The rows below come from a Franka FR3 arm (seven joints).
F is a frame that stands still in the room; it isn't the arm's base.
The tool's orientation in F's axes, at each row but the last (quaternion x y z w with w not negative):
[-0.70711, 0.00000, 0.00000, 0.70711]
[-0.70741, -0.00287, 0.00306, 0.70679]
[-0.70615, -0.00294, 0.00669, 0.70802]
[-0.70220, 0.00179, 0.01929, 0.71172]
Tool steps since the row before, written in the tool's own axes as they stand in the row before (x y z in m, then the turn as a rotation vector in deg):
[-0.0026, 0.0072, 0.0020, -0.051, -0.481, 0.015]
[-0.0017, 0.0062, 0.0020, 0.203, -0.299, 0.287]
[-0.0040, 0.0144, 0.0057, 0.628, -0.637, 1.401]
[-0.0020, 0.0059, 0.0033, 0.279, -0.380, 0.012]
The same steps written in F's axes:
[-0.0026, 0.0020, -0.0072, -0.051, 0.015, 0.481]
[-0.0017, 0.0020, -0.0062, 0.201, 0.289, 0.299]
[-0.0042, 0.0057, -0.0144, 0.612, 1.408, 0.637]
[-0.0023, 0.0033, -0.0058, 0.290, 0.014, 0.372]

